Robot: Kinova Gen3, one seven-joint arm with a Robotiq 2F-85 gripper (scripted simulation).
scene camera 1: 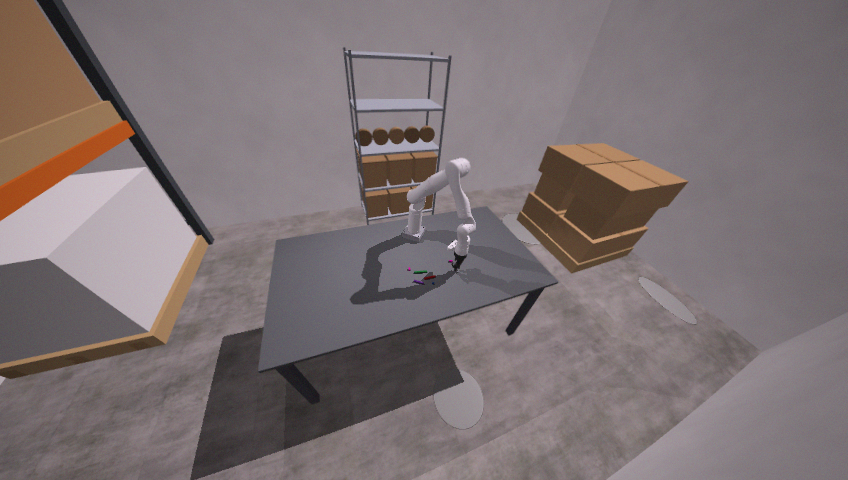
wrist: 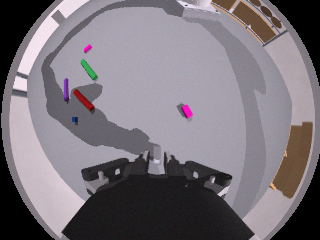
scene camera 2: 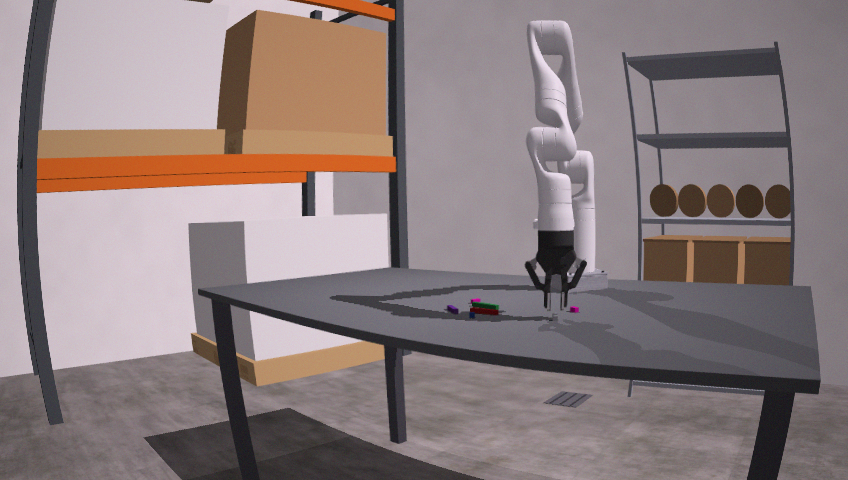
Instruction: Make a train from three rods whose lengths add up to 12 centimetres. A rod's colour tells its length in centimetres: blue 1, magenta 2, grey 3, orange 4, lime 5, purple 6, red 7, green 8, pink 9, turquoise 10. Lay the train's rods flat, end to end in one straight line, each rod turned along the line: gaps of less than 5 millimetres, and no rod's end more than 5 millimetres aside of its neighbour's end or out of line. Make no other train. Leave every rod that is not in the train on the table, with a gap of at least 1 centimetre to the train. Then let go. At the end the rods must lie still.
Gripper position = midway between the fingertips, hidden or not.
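My own gripper (scene camera 2: pixel 555 310) is there for me to see, and the wrist view shows me my gripper (wrist: pixel 156 157) too.
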